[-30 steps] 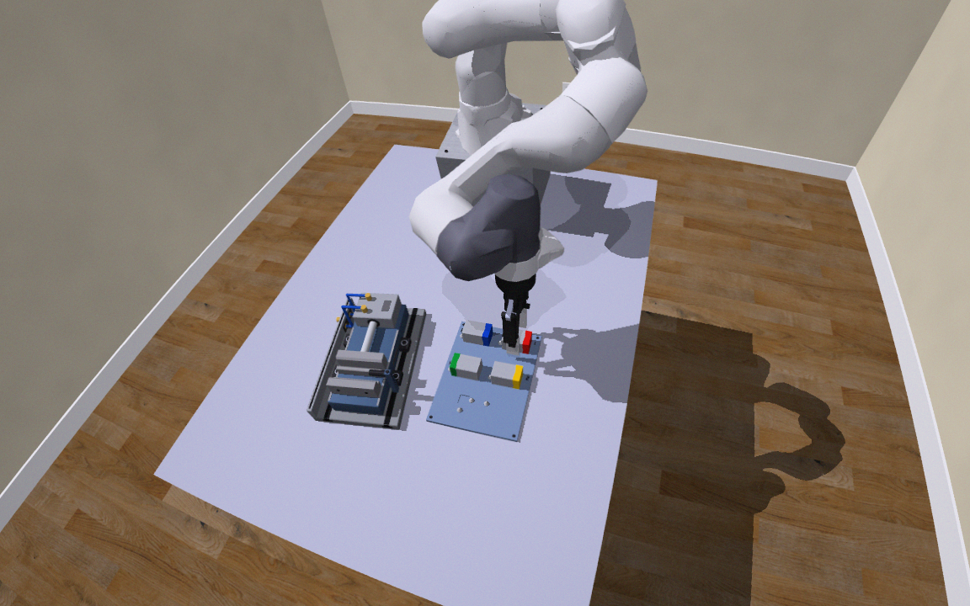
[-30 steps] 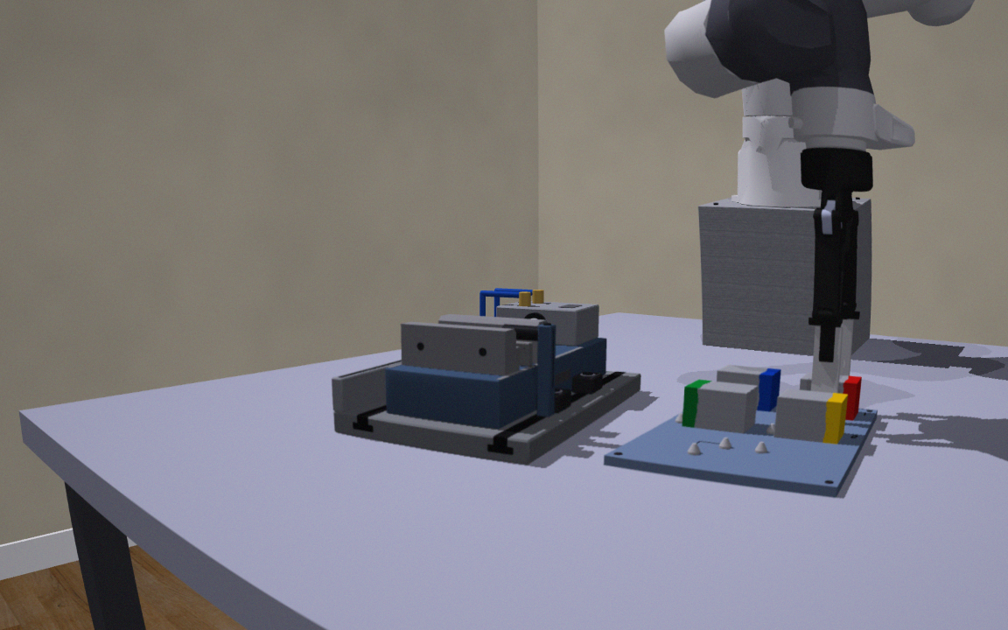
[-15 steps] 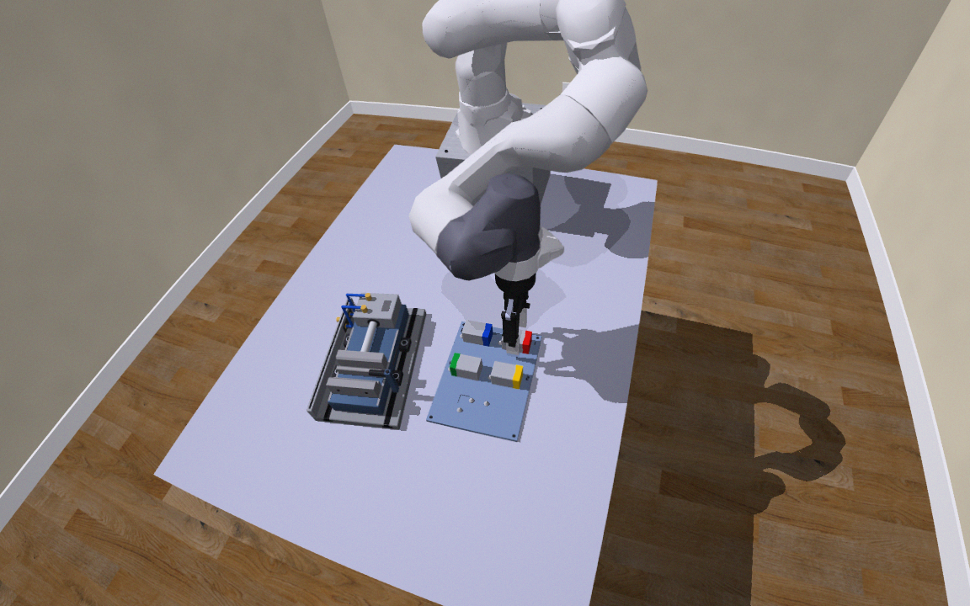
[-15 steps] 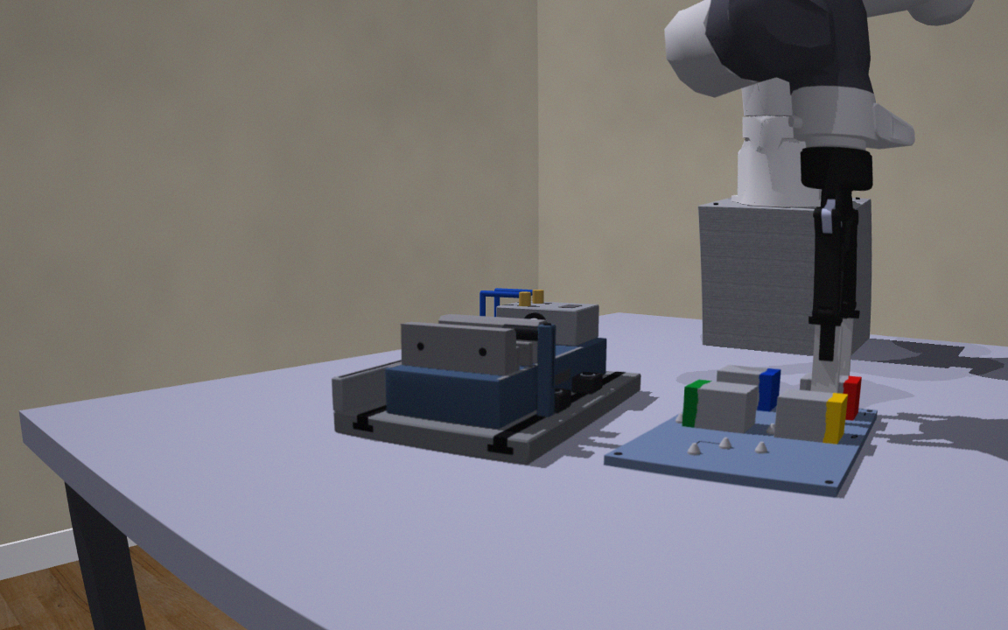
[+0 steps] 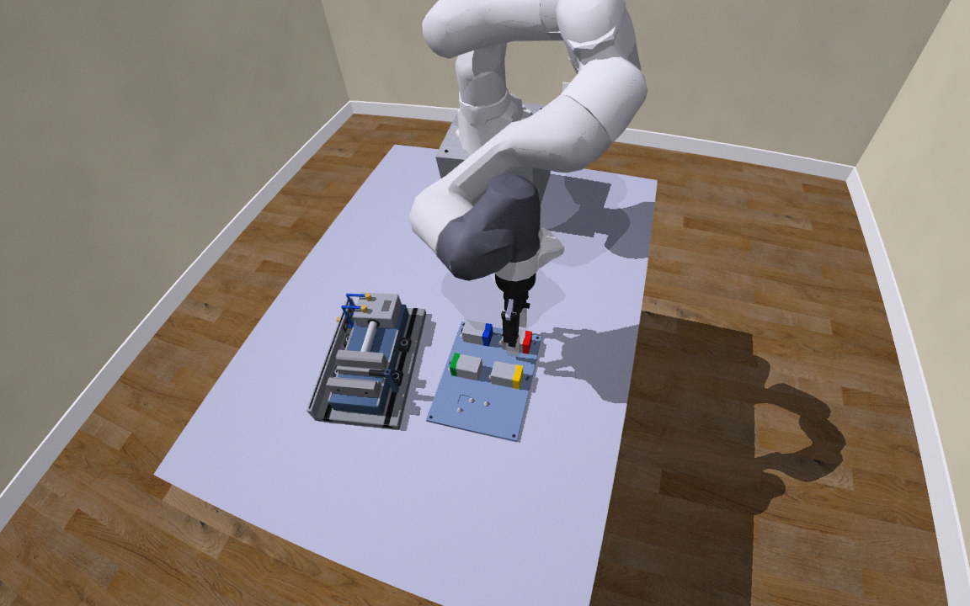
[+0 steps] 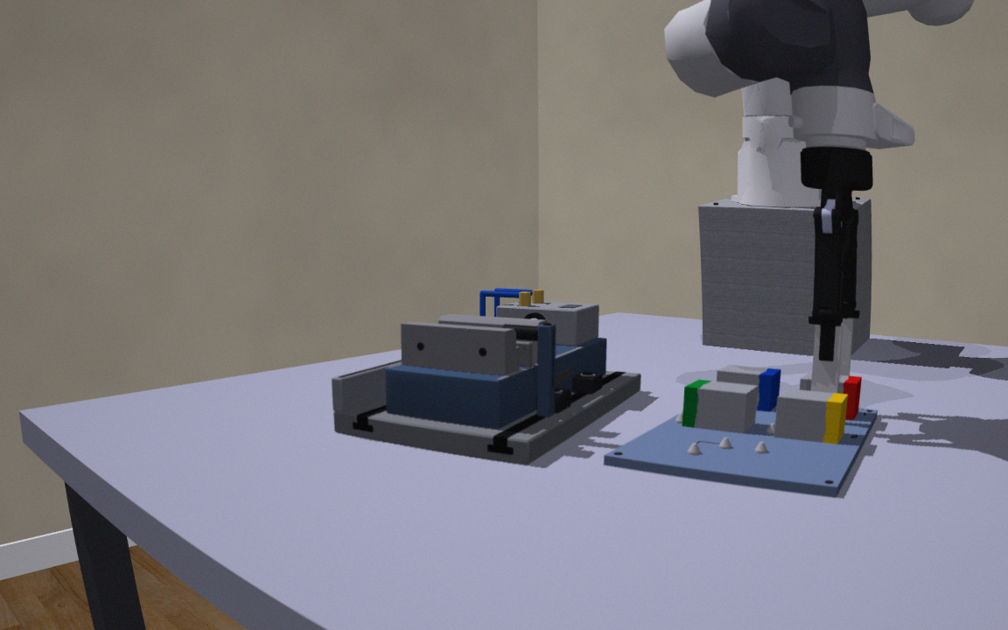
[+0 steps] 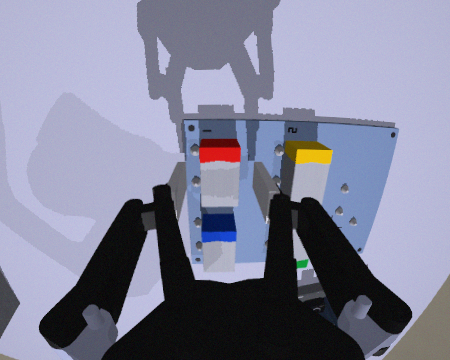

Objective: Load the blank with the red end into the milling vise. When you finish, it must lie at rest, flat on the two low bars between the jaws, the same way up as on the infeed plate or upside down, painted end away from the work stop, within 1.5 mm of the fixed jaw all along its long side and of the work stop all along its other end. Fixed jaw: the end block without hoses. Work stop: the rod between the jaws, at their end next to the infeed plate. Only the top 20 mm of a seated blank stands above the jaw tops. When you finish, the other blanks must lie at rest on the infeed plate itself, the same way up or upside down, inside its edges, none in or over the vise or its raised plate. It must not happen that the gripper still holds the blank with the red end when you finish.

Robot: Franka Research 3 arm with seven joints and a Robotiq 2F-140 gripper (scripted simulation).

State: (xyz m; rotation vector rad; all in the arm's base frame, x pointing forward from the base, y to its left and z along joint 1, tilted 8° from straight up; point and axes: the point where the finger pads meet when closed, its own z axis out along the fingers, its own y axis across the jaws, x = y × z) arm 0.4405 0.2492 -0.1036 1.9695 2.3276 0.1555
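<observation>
My gripper is now 4 cm above the red-ended blank. From my hand the other things lie so: yellow-ended blank: 9 cm ahead, 4 cm below, 1 cm to the left; then blue infeed plate: 10 cm ahead, 6 cm below, 3 cm to the right; then blue-ended blank: 9 cm to the right, 4 cm below, 1 cm ahead.
</observation>
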